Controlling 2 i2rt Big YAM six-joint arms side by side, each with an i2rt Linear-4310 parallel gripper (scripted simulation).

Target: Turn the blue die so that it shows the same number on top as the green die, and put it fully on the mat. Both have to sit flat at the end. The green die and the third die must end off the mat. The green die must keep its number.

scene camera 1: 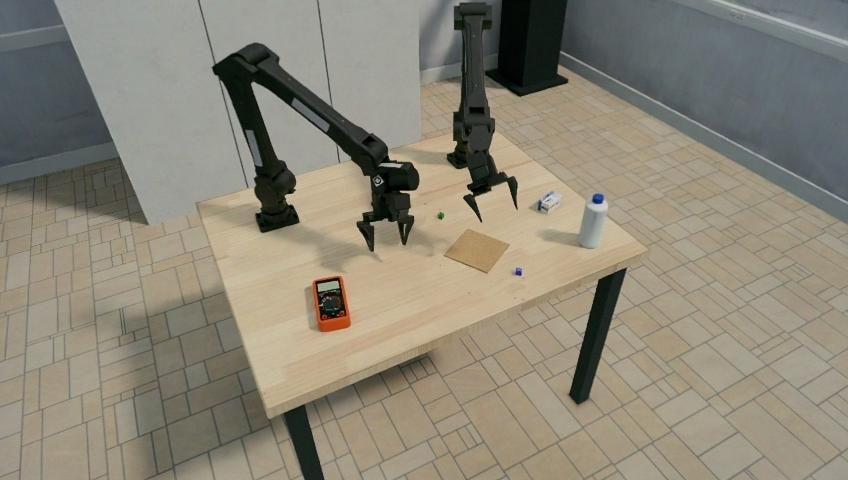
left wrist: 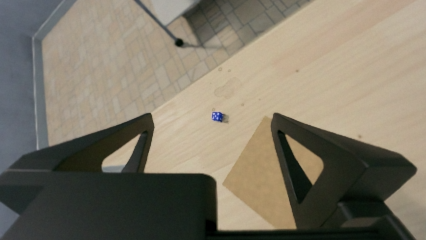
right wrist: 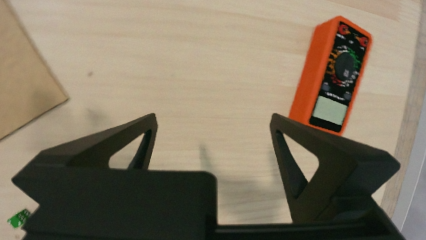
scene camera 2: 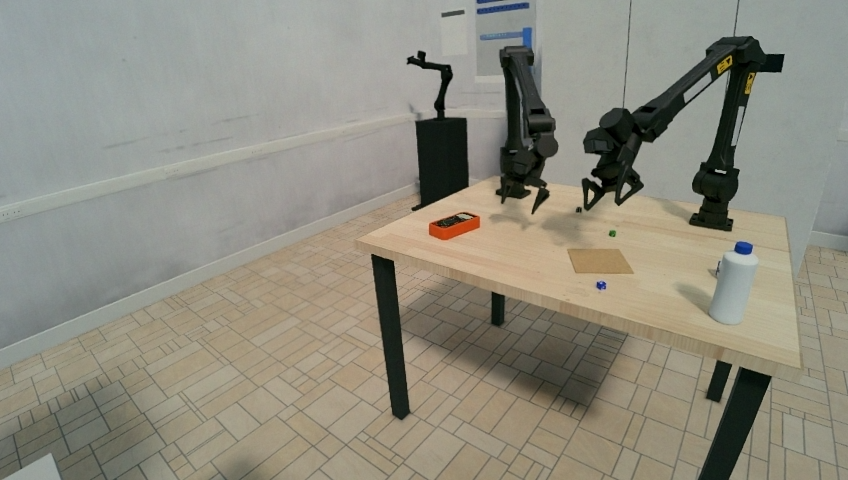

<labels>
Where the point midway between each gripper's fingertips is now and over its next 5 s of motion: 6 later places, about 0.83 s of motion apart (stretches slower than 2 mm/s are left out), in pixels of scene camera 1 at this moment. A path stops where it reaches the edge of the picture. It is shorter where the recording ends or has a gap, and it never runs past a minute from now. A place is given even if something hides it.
The left gripper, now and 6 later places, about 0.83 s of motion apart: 499, 216; 510, 256; 518, 258; 520, 260; 516, 271; 516, 250; 487, 241
The right gripper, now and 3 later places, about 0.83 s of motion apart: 388, 248; 438, 194; 436, 195; 428, 193
</labels>
